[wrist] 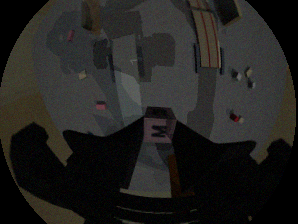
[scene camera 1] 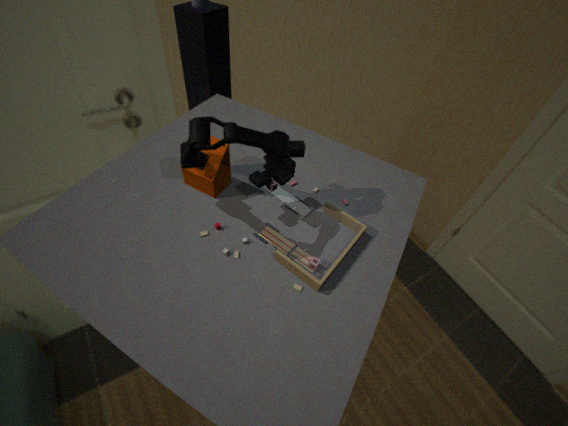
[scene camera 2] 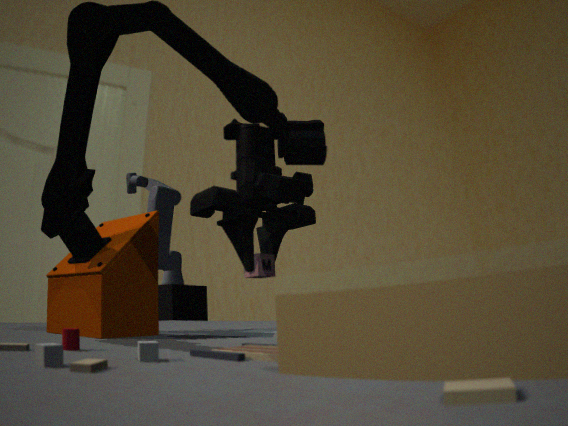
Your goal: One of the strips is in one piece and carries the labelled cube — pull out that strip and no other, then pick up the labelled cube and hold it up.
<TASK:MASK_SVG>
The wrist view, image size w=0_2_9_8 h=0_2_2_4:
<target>my gripper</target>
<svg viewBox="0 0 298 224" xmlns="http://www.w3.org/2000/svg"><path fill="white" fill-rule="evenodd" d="M9 143L9 160L20 188L40 200L73 210L85 218L84 224L124 224L122 220L141 224L234 224L233 220L253 218L277 188L291 153L290 144L279 137L270 143L266 159L257 165L250 157L255 140L216 144L177 120L172 143L181 193L196 194L160 198L120 192L120 188L128 190L144 141L145 116L106 137L72 129L64 131L63 137L73 152L65 160L67 167L47 145L48 133L40 124L21 128Z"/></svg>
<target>grey strip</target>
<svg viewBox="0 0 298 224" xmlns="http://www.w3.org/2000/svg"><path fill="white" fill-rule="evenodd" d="M136 35L120 36L118 39L110 40L112 41L110 44L112 44L114 76L116 76L114 80L116 80L117 95L118 100L120 100L121 116L125 127L144 117L140 77L138 77Z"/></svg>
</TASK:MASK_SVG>
